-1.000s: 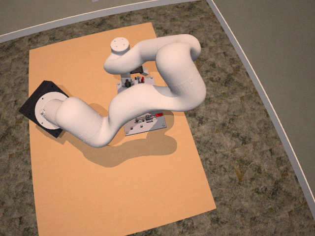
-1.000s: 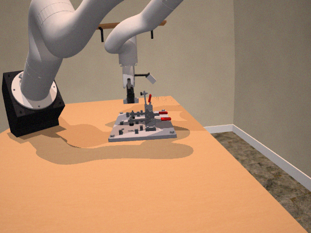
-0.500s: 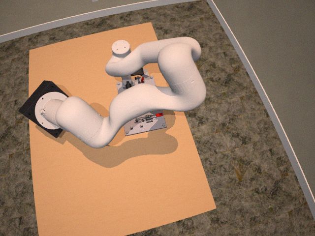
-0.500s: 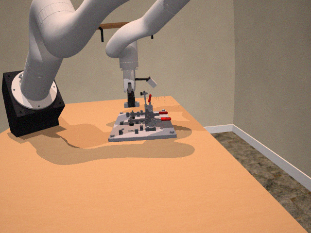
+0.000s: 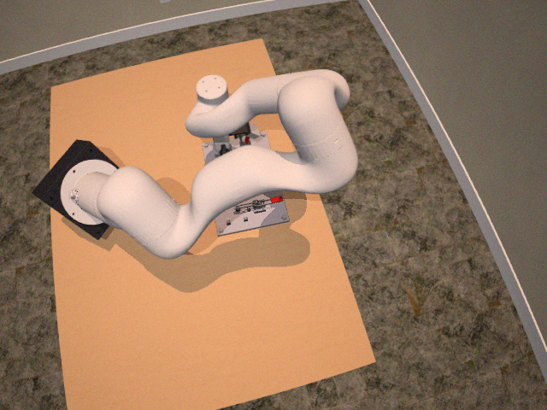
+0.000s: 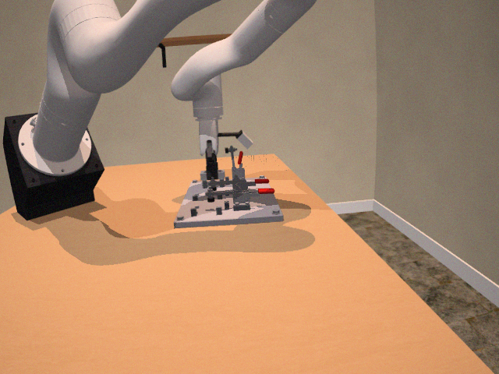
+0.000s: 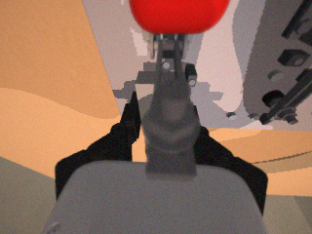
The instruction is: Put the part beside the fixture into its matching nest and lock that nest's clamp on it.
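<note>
My hand is 20 mm short of the grey fixture plate, 120 mm to the left of it and 50 mm above it. Round my hand: grey block 10 mm below.
</note>
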